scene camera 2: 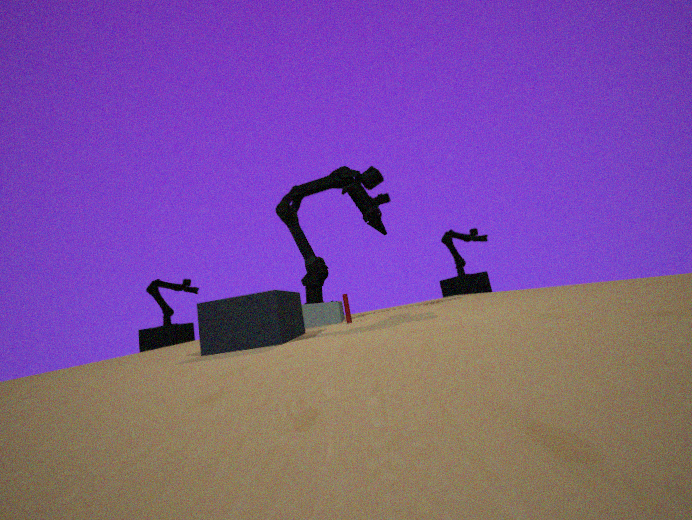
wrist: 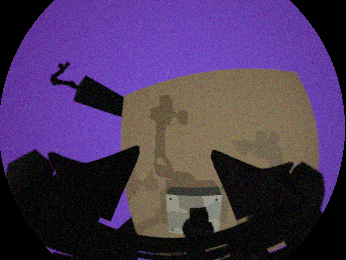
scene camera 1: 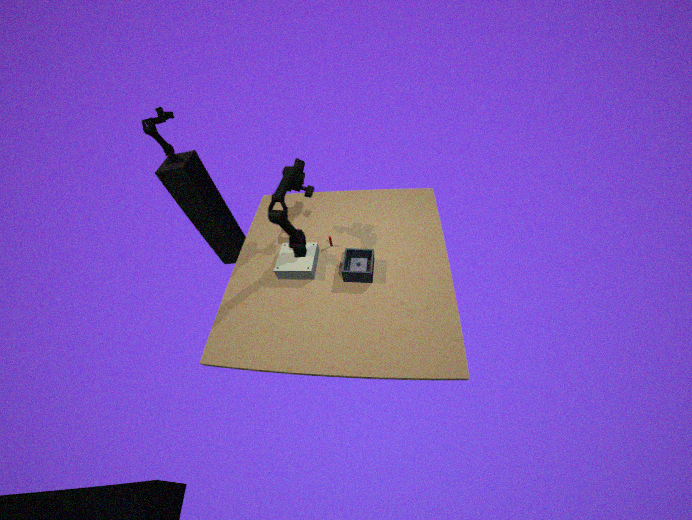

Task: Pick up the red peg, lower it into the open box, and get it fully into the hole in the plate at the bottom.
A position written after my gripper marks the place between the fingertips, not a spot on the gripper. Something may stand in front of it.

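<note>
My gripper (scene camera 2: 385,233), (wrist: 176,152). Dark box (scene camera 1: 348,276).
</note>
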